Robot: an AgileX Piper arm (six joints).
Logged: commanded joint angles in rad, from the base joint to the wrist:
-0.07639 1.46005 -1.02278 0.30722 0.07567 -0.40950
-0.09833 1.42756 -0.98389 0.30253 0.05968 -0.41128
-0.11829 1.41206 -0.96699 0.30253 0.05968 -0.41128
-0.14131 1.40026 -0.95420 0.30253 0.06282 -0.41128
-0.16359 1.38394 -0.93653 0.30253 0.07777 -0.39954
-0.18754 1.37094 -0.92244 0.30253 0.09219 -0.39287
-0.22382 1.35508 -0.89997 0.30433 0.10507 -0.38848
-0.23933 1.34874 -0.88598 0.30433 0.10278 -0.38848
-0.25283 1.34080 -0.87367 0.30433 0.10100 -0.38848
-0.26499 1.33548 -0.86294 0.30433 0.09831 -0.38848
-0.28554 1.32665 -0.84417 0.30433 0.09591 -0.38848
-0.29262 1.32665 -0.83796 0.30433 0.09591 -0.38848
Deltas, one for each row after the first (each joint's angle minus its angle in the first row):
-0.02194 -0.03249 0.03889 -0.00469 -0.01599 -0.00178
-0.04190 -0.04799 0.05579 -0.00469 -0.01599 -0.00178
-0.06492 -0.05979 0.06858 -0.00469 -0.01285 -0.00178
-0.08720 -0.07611 0.08625 -0.00469 0.00210 0.00996
-0.11115 -0.08911 0.10034 -0.00469 0.01652 0.01663
-0.14743 -0.10497 0.12281 -0.00289 0.02940 0.02102
-0.16294 -0.11131 0.13680 -0.00289 0.02711 0.02102
-0.17644 -0.11925 0.14911 -0.00289 0.02533 0.02102
-0.18860 -0.12457 0.15984 -0.00289 0.02264 0.02102
-0.20915 -0.13340 0.17861 -0.00289 0.02024 0.02102
-0.21623 -0.13340 0.18482 -0.00289 0.02024 0.02102

